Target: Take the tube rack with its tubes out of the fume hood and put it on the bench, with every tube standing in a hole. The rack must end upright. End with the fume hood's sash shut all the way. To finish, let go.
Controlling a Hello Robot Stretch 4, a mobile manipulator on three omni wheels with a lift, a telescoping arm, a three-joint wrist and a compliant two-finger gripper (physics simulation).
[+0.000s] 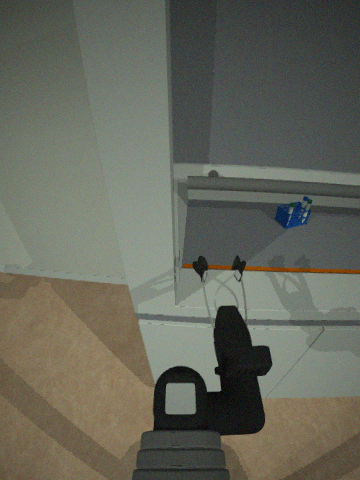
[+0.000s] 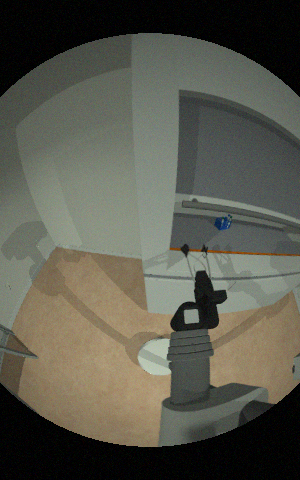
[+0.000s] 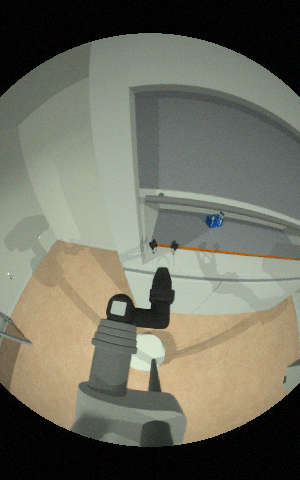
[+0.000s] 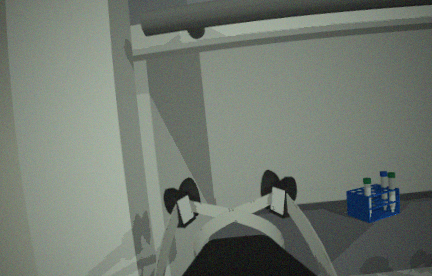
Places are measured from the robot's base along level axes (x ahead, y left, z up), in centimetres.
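Pixels of known places: gripper, between the fingertips: point(image 1: 218, 258) point(image 2: 193, 244) point(image 3: 163, 240) point(image 4: 229, 189); robot's base, origin of its link: point(image 2: 158, 355) point(image 3: 144, 350).
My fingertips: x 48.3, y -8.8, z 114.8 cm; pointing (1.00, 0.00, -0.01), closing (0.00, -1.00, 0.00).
Ahead of a thing's pixels: the offset from my fingertips to its top centre. "*": to the spot under its first point.
The blue tube rack @[dx +49.2, dy -43.4, dz -17.0 cm] point(image 1: 286, 216) point(image 2: 222, 223) point(image 3: 214, 221) point(image 4: 361, 204) stands upright on the fume hood's floor, with several tubes with green and blue caps standing in it. The sash is raised part way; its grey handle bar @[* dx -0.1, dy -7.1, dz +18.2 cm] point(image 1: 265, 186) point(image 2: 235, 208) point(image 3: 200, 204) point(image 4: 280, 16) crosses above the opening. My gripper point(image 1: 220, 267) point(image 2: 195, 249) point(image 3: 164, 245) point(image 4: 229, 189) is open and empty, at the left end of the opening near the orange front strip. The rack is apart from it, deeper in and to the right.
The hood's left side post point(image 1: 150, 200) point(image 4: 125, 150) stands left of my gripper. The orange strip point(image 1: 300, 270) point(image 2: 260, 253) point(image 3: 240, 253) runs along the front edge of the hood floor. Base cabinets point(image 1: 200, 350) are below. A wall point(image 1: 45, 150) is at the left.
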